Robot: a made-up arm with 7 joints. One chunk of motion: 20 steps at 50 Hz.
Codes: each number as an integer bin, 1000 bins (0 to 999) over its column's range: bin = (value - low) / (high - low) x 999, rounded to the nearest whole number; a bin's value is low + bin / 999 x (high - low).
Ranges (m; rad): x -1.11..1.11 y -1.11..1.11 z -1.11..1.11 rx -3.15..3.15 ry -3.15..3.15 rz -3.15..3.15
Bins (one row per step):
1: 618 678 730 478 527 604
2: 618 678 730 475 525 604
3: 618 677 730 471 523 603
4: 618 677 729 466 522 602
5: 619 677 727 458 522 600
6: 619 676 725 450 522 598
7: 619 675 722 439 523 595
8: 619 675 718 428 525 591
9: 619 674 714 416 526 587
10: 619 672 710 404 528 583
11: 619 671 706 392 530 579
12: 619 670 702 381 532 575
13: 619 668 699 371 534 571
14: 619 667 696 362 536 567
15: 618 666 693 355 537 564
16: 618 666 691 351 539 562
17: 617 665 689 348 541 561
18: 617 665 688 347 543 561
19: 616 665 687 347 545 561
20: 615 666 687 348 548 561
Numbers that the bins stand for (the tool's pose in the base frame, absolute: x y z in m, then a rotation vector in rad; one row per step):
1: 0.2633 0.3967 0.5122 -0.1356 0.1734 0.6590
2: 0.2633 0.3967 0.5122 -0.1545 0.1608 0.6590
3: 0.2633 0.3944 0.5122 -0.1797 0.1482 0.6527
4: 0.2633 0.3944 0.5100 -0.2113 0.1419 0.6464
5: 0.2656 0.3944 0.5056 -0.2617 0.1419 0.6338
6: 0.2656 0.3922 0.5011 -0.3122 0.1419 0.6212
7: 0.2656 0.3900 0.4944 -0.3815 0.1482 0.6023
8: 0.2656 0.3900 0.4856 -0.4509 0.1608 0.5770
9: 0.2656 0.3878 0.4767 -0.5266 0.1671 0.5518
10: 0.2656 0.3833 0.4678 -0.6023 0.1797 0.5266
11: 0.2656 0.3811 0.4589 -0.6779 0.1923 0.5014
12: 0.2656 0.3789 0.4500 -0.7473 0.2050 0.4761
13: 0.2656 0.3744 0.4433 -0.8104 0.2176 0.4509
14: 0.2656 0.3722 0.4367 -0.8671 0.2302 0.4257
15: 0.2633 0.3700 0.4300 -0.9113 0.2365 0.4068
16: 0.2633 0.3700 0.4256 -0.9365 0.2491 0.3941
17: 0.2611 0.3678 0.4211 -0.9554 0.2617 0.3878
18: 0.2611 0.3678 0.4189 -0.9617 0.2743 0.3878
19: 0.2589 0.3678 0.4167 -0.9617 0.2869 0.3878
20: 0.2567 0.3700 0.4167 -0.9554 0.3059 0.3878

